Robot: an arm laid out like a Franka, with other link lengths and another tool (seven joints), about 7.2 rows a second.
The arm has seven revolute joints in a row. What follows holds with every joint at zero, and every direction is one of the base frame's. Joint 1 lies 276.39 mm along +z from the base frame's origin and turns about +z. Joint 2 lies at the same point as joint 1 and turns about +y. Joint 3 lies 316 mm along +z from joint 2 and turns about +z. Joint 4 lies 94.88 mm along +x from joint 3 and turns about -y. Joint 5 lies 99.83 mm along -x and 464.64 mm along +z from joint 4 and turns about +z. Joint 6 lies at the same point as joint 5 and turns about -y. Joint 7 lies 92.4 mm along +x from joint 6 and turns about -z. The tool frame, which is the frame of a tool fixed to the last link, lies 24 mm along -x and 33 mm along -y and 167.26 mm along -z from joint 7; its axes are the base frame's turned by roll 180, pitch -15.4 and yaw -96 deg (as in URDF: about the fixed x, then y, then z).
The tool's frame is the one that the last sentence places.
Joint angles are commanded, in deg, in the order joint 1, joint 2, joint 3, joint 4, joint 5, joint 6, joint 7. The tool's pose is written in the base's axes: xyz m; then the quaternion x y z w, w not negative. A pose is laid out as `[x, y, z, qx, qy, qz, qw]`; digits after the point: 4 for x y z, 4 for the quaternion.
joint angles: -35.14 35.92 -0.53 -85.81 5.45 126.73 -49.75
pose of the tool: [0.6513, -0.5065, 0.1567, 0.7248, -0.6730, 0.1384, 0.0501]
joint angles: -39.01 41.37 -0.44 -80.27 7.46 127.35 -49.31
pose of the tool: [0.6328, -0.5586, 0.1321, 0.6912, -0.7077, 0.1403, 0.0410]
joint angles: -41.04 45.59 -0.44 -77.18 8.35 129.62 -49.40
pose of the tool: [0.6215, -0.5882, 0.1042, 0.6730, -0.7235, 0.1486, 0.0386]
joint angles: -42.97 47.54 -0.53 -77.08 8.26 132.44 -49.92
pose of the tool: [0.6012, -0.6121, 0.0821, 0.6609, -0.7325, 0.1569, 0.0440]
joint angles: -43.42 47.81 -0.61 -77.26 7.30 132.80 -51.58
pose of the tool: [0.5953, -0.6185, 0.0778, 0.6720, -0.7215, 0.1587, 0.0512]
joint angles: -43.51 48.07 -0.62 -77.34 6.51 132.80 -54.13
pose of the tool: [0.5944, -0.6202, 0.0737, 0.6907, -0.7032, 0.1592, 0.0558]
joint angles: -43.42 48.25 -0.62 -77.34 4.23 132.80 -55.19
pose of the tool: [0.5947, -0.6213, 0.0722, 0.7069, -0.6855, 0.1597, 0.0696]
